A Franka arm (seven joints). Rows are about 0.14 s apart.
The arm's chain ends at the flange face. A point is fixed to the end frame.
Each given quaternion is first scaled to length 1.
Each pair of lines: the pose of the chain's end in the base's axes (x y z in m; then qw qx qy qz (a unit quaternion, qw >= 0)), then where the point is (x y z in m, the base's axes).
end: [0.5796, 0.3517, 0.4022, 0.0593, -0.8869, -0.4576, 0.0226]
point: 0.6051 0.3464 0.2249
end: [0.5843, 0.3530, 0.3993, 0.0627, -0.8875, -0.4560, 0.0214]
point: 0.6096 0.3489 0.2220
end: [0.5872, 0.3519, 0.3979, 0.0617, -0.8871, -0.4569, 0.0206]
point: 0.6129 0.3476 0.2206
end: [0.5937, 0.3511, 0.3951, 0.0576, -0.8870, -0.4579, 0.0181]
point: 0.6209 0.3460 0.2181
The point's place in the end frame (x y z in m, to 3 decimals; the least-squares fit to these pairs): 0.008 0.046 0.173
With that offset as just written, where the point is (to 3 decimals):
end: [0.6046, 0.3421, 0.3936, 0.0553, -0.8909, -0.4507, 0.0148]
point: 0.633 0.336 0.217
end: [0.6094, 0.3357, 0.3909, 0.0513, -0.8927, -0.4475, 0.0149]
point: 0.638 0.328 0.214
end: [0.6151, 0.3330, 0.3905, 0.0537, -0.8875, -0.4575, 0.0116]
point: 0.645 0.328 0.214
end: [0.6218, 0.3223, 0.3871, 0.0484, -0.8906, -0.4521, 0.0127]
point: 0.652 0.315 0.211
